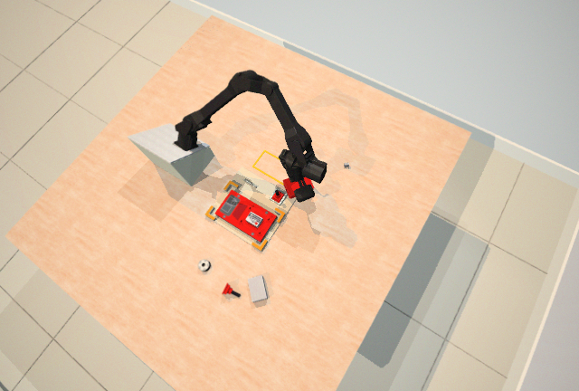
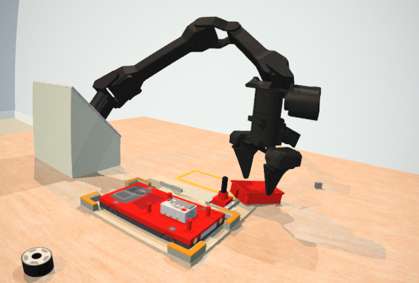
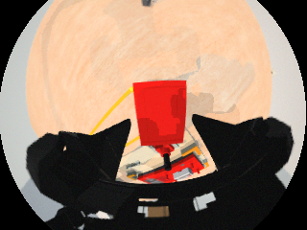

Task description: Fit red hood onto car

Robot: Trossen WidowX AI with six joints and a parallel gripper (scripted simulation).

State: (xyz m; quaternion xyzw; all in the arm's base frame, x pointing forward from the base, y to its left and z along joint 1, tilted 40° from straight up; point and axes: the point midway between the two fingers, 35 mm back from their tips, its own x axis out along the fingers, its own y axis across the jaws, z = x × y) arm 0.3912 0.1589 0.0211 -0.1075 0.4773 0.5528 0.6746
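The red hood is 10 mm below my gripper tip. The rest, counted from my gripper tip: wheel (90 mm behind, 420 mm to the right, 20 mm below); white engine block (50 mm behind, 190 mm to the right, 10 mm below).
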